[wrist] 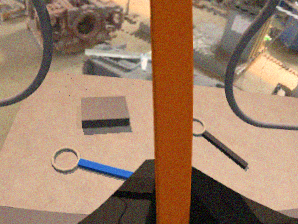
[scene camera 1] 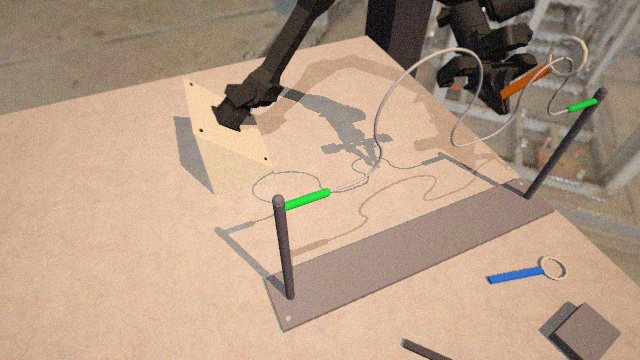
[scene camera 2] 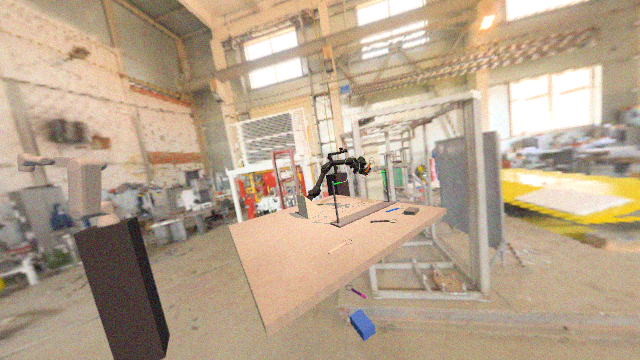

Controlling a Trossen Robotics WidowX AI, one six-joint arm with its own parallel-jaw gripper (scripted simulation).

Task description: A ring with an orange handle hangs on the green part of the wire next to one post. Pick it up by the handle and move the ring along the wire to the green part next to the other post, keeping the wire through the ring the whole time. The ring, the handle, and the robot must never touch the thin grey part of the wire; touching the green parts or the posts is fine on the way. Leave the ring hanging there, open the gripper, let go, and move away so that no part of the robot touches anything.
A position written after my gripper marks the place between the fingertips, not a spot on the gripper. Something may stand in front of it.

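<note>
I can see my gripper (scene camera 1: 504, 114), and the wrist view gives me the same gripper (wrist: 162, 169). There is a blue-handled ring (wrist: 82, 163) as well. A grey block (wrist: 96, 112) is also visible to me.
</note>
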